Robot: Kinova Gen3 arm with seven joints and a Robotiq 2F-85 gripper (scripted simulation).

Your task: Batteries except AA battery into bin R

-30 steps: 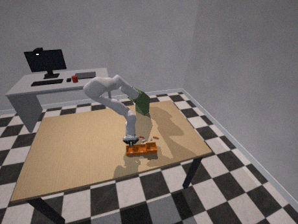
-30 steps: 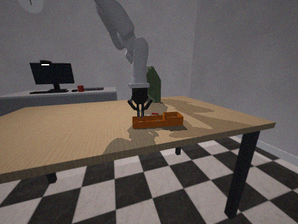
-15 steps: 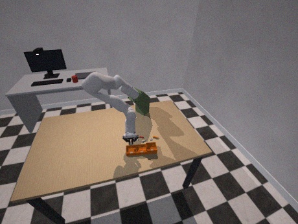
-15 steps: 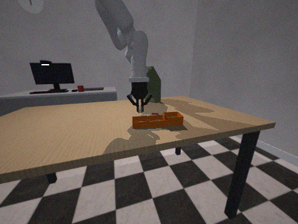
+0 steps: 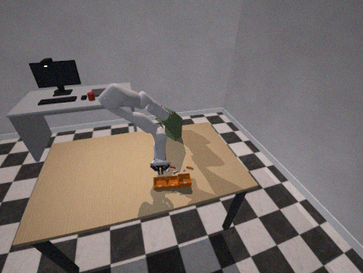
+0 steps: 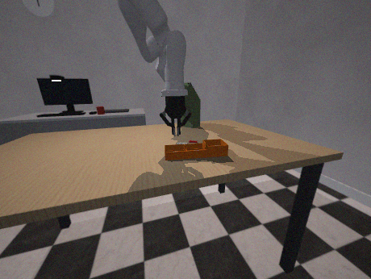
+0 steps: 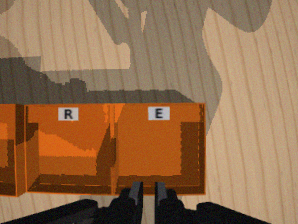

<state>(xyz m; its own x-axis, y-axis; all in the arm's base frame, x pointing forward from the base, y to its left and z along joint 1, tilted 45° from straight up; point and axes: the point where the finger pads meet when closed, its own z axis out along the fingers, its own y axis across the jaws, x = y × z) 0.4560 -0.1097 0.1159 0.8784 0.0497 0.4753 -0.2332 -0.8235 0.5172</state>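
Now: the orange bin row 40 mm ahead of my hand, 70 mm to the left of it and 70 mm below it. Round my hand: thin red battery: 100 mm behind, 120 mm to the left, 90 mm below; then white domino tile: 90 mm behind, 60 mm to the left, 90 mm below; then grey bolt: 50 mm behind, 120 mm to the left, 90 mm below.
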